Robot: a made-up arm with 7 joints.
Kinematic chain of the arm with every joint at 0, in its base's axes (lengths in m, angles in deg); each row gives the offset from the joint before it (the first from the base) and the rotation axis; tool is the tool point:
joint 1: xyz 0 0 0.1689 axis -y
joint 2: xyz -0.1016 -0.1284 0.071 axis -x
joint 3: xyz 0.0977 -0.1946 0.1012 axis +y
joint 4: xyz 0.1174 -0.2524 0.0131 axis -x
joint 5: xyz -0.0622 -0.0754 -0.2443 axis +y
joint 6: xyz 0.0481 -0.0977 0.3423 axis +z
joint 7: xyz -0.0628 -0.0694 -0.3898 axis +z
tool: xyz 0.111 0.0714 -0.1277
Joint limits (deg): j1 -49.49..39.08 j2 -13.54..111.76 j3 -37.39..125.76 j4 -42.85..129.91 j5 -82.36..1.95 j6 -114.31..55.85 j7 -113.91..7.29
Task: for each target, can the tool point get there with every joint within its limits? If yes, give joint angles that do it. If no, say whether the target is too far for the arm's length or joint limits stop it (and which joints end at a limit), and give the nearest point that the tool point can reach.
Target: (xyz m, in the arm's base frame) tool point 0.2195 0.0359 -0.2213
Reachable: no: joint limits stop it (at a limit: joint 1, joint 2, joint 4, joint 7) | nearest point 0.1471 -0.2648 -0.0946 | short by 0.334 m
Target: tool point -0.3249 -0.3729 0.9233
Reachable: yes | joints 16.52 93.88 33.92 0.85 -37.46 -66.80 -48.37
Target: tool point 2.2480 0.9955 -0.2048
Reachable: no: too far | nearest point 0.8535 0.3640 0.2768 | short by 1.605 m
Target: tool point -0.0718 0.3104 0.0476
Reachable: no: joint limits stop it (at a limit: joint 1, joint 2, joint 3, joint 4, joint 5, joint 6, joint 7) | nearest point -0.2608 0.2688 0.1254 | short by 0.209 m
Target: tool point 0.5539 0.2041 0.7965
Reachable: yes | joints -25.57 83.07 1.37 116.84 -26.41 14.84 -5.20
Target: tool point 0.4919 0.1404 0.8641
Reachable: yes | joints -18.44 98.03 8.96 60.06 -74.40 -65.04 -12.29
